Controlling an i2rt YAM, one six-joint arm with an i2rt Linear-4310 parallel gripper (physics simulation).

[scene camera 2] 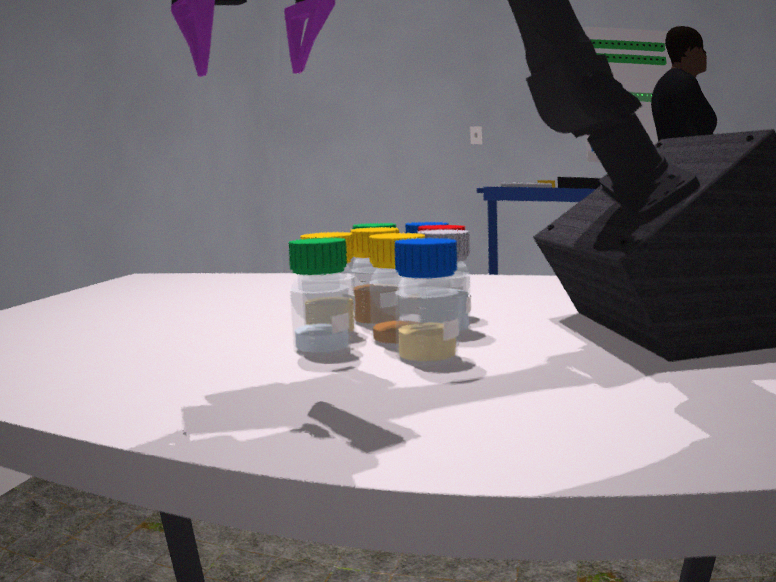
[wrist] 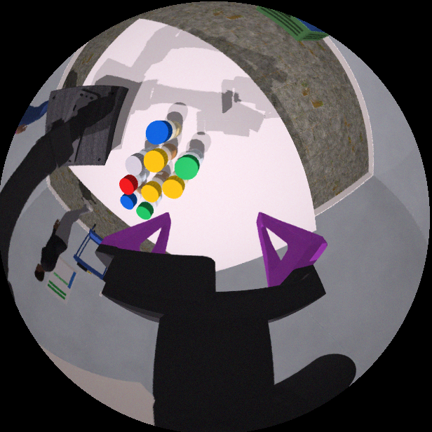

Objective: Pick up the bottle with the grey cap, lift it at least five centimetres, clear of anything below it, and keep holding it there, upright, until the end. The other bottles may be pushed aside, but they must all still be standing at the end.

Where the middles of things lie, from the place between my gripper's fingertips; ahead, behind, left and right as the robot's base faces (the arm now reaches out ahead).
Right now my hand is 15 cm past the grey-capped bottle (scene camera 2: pixel 462 278), 15 cm to the left of it and 21 cm above it.
